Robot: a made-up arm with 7 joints.
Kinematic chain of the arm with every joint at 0, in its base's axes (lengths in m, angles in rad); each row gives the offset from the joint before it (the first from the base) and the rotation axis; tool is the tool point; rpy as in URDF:
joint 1: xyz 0 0 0 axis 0.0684 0.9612 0.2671
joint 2: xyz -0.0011 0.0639 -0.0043 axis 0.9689 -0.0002 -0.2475
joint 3: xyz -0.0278 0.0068 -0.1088 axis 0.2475 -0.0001 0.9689
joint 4: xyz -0.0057 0 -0.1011 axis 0.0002 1 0
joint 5: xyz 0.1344 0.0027 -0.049 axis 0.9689 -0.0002 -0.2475
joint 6: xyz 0.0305 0 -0.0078 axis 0.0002 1 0
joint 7: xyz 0.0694 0 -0.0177 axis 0.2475 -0.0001 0.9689
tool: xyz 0 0 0 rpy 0 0.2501 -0.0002
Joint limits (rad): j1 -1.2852..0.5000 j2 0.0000..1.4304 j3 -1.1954..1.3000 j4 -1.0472..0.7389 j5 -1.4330..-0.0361 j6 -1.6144..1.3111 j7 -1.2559..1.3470
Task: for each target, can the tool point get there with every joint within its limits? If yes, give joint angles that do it. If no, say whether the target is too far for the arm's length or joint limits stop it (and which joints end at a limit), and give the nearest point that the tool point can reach.
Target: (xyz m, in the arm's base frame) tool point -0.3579 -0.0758 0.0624
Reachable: no: joint limits stop it (at a limit: joint 1, joint 3, joint 4, joint 5, joint 6) | nearest point -0.1037 -0.0098 -0.0999 | short by 0.309 m
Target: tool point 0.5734 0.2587 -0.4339
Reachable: no: too far | nearest point 0.3535 0.1799 -0.2605 | short by 0.291 m
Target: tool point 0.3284 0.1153 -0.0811
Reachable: yes | joints -0.6084 0.7377 -0.1824 -0.1226 -0.6556 0.0398 0.7580
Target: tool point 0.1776 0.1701 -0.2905
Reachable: yes | joints 0.0103 0.1873 0.3109 -0.0727 -0.6267 0.6956 0.7139
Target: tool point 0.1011 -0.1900 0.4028
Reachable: no: joint limits stop it (at a limit: joint 1, joint 2, joint 5) | nearest point 0.1577 -0.0773 0.1265 | short by 0.304 m
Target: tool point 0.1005 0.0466 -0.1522
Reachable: yes | joints 0.2776 0.8404 -0.4817 -0.8945 -0.2170 0.0289 -0.9456
